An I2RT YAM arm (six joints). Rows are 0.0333 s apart.
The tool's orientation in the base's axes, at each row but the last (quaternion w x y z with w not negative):
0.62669, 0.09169, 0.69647, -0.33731
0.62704, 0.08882, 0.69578, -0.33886
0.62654, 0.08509, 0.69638, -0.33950
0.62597, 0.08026, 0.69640, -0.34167
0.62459, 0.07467, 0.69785, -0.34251
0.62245, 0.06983, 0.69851, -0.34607
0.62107, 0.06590, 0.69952, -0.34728
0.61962, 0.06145, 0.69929, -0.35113
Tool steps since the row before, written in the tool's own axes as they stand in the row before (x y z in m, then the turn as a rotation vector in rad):
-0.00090, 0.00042, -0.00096, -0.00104, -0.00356, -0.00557
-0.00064, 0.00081, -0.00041, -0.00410, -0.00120, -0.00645
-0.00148, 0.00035, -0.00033, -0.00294, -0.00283, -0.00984
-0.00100, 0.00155, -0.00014, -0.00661, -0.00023, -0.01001
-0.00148, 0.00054, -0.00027, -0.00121, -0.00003, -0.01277
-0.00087, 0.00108, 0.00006, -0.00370, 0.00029, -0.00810
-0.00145, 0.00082, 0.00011, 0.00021, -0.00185, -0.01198
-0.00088, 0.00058, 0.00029, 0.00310, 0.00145, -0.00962
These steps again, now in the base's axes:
-0.00037, 0.00114, 0.00068, -0.00627, 0.00087, 0.00216
0.00024, 0.00104, 0.00030, -0.00509, 0.00409, 0.00415
0.00022, 0.00091, 0.00124, -0.00897, 0.00447, 0.00362
0.00093, 0.00156, 0.00034, -0.00696, 0.00768, 0.00604
0.00037, 0.00104, 0.00115, -0.01024, 0.00766, 0.00094
0.00081, 0.00107, 0.00037, -0.00570, 0.00607, 0.00316
0.00084, 0.00104, 0.00100, -0.01088, 0.00534, 0.00040
0.00074, 0.00058, 0.00056, -0.00786, 0.00546, -0.00356

